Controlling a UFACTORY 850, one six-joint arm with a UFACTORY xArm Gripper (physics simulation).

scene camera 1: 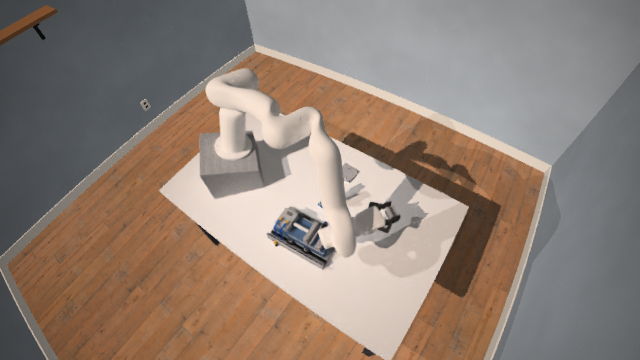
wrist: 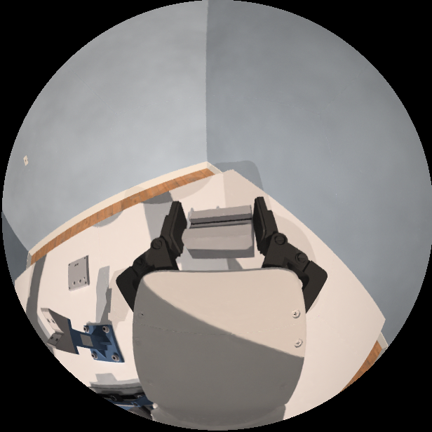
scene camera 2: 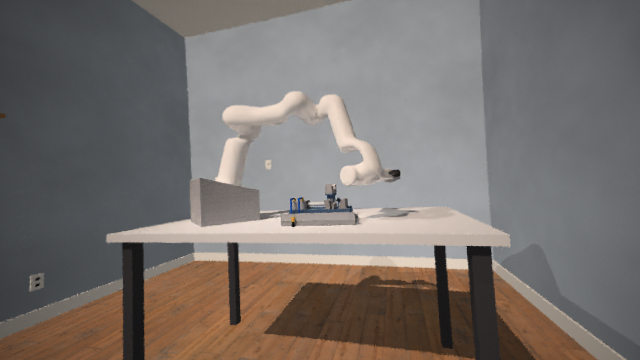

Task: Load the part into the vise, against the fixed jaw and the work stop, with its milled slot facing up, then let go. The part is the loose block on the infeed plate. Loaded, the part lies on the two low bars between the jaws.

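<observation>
My gripper (scene camera 1: 390,216) (scene camera 2: 395,174) (wrist: 218,209) is shut on the grey part (wrist: 219,239), held by its two ends. The fingers point nearly level, above the table and to the right of the vise. In the wrist view a dark slot line runs across the part from finger to finger, on the side seen by the camera. In scene camera 2 the part cannot be made out. The vise (scene camera 1: 287,218) (scene camera 2: 327,210) has grey jaws on a blue base, with a light bar between them; the arm hides its right end in scene camera 1. I cannot make out the work stop.
A flat grey plate (scene camera 1: 351,172) (wrist: 78,273) lies on the table (scene camera 1: 300,285) (scene camera 2: 400,239) (wrist: 340,320). A blue stand (wrist: 104,342) with a grey angled head (scene camera 2: 330,189) (wrist: 62,332) rises behind the vise. The arm's grey pedestal (scene camera 1: 232,175) (scene camera 2: 225,205) stands at the left.
</observation>
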